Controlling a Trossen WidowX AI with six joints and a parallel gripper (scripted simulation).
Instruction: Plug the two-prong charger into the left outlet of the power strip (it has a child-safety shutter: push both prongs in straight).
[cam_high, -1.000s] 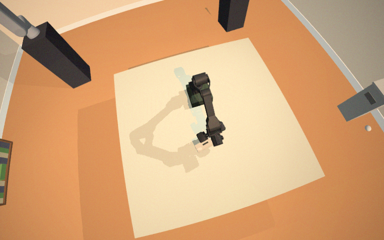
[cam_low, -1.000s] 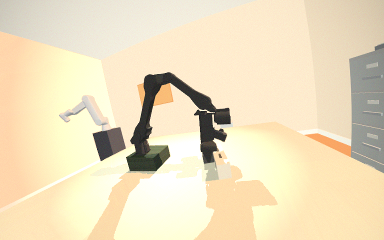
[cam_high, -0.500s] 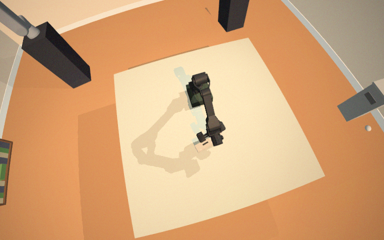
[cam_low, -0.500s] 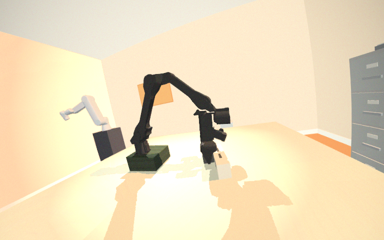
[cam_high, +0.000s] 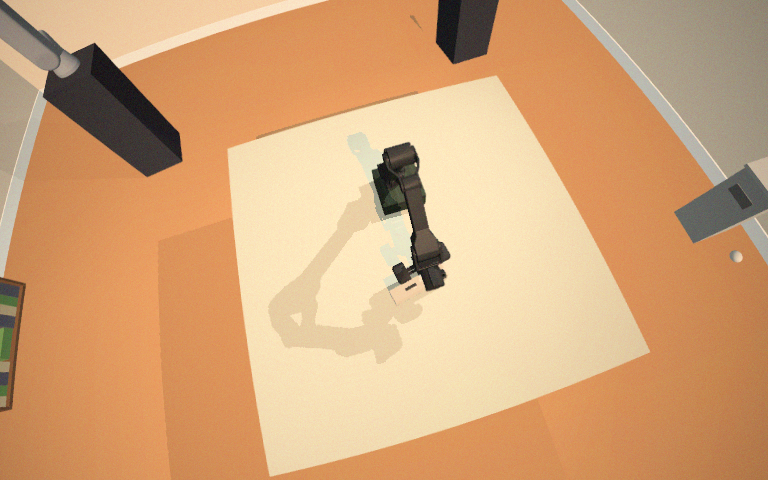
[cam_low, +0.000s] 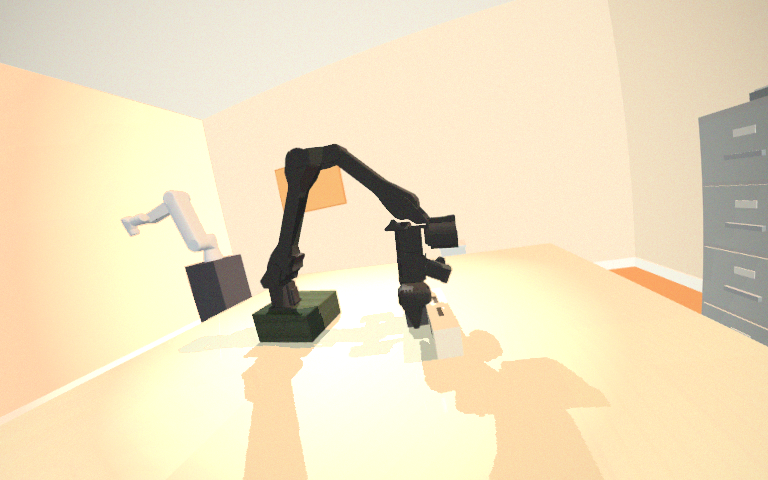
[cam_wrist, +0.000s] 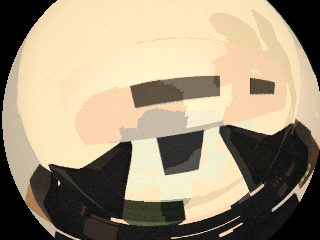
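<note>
The dark grey charger lies 20 mm ahead of my gripper tip and 10 mm above it.
</note>
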